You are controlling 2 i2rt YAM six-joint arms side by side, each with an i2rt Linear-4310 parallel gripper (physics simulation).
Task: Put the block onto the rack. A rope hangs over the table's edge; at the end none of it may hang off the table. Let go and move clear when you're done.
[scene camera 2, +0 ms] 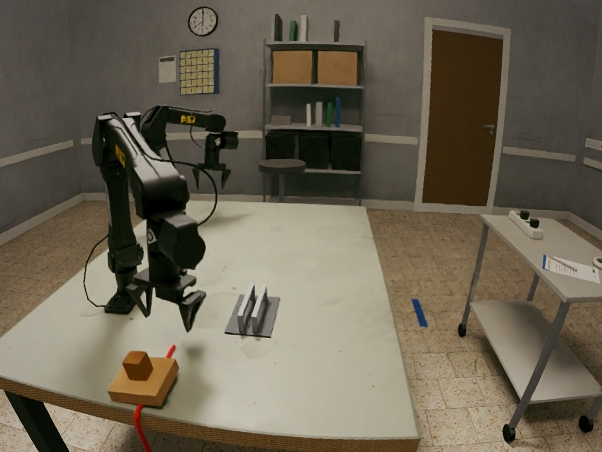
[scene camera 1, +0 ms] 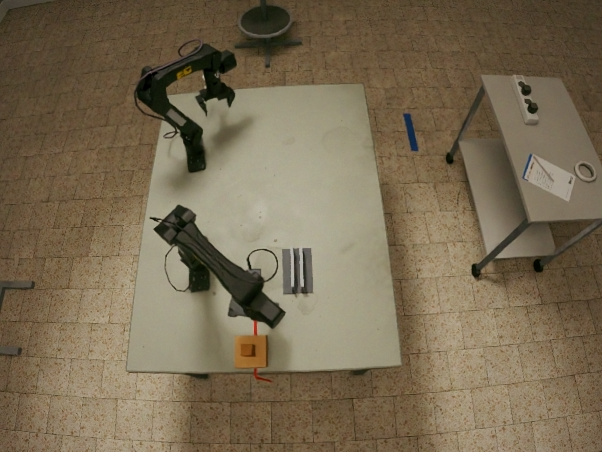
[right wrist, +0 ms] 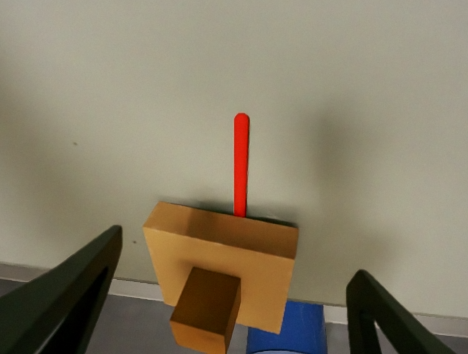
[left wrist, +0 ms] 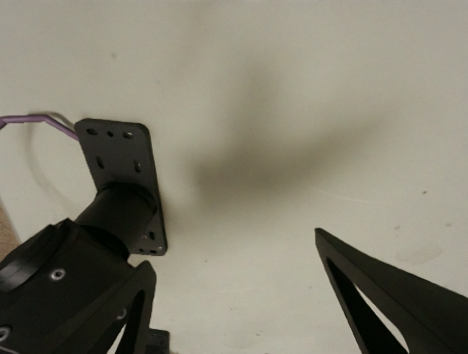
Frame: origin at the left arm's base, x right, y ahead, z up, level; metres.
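Where they show: left gripper, fingertip midpoint: (scene camera 2: 210, 189) (scene camera 1: 217, 111) (left wrist: 231, 252); right gripper, fingertip midpoint: (scene camera 2: 167, 323) (scene camera 1: 254, 316) (right wrist: 240, 258); left arm's base at its link origin: (scene camera 1: 195, 151) (left wrist: 132, 198); right arm's base at its link origin: (scene camera 1: 199, 263) (left wrist: 155, 345).
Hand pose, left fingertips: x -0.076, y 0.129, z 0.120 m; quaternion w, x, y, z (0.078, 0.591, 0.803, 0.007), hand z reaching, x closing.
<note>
Things, the pixels of their top centre, and the offset from my left fingertips. "*": a spot on its surface instead. Level surfaces: height alone.
- tan square block at its top centre: (right wrist: 204, 345) (scene camera 2: 136, 356) (scene camera 1: 247, 349) dx +0.904, dy -0.037, dz -0.047 m
- red rope at a spot on its surface: (right wrist: 241, 165) (scene camera 2: 169, 353) (scene camera 1: 255, 323) * dx +0.815, dy -0.005, dz -0.112 m
- grey rack at its top centre: (scene camera 2: 253, 298) (scene camera 1: 296, 266) dx +0.667, dy +0.166, dz -0.075 m
- table at its surface level: dz -0.120 m
A tan square block (scene camera 1: 260, 359) (scene camera 2: 155, 384) (right wrist: 267, 290) with a small brown knob on top sits at the table's near edge. It lies across a red rope (scene camera 1: 255, 327) (scene camera 2: 171, 351) (right wrist: 241, 165). One rope end lies on the table beyond the block; the other hangs over the edge. The grey rack (scene camera 1: 287, 272) (scene camera 2: 273, 312), with two upright light fins, stands on the table to the right of the right arm. My right gripper (scene camera 2: 168, 322) (right wrist: 240, 258) is open and empty, above the table near the block. My left gripper (scene camera 1: 218, 109) (scene camera 2: 210, 186) (left wrist: 231, 252) is open and empty, high over the table's far end.
The right arm reaches over the table (scene camera 1: 340, 200) (scene camera 2: 320, 380) (left wrist: 250, 310) between its base and the block, hiding its fingers in scene camera 1. A wheeled cart (scene camera 1: 510, 200) (scene camera 2: 575, 295) stands to the right, apart from the table. A stool (scene camera 1: 265, 21) (scene camera 2: 282, 166) stands beyond the far end.
</note>
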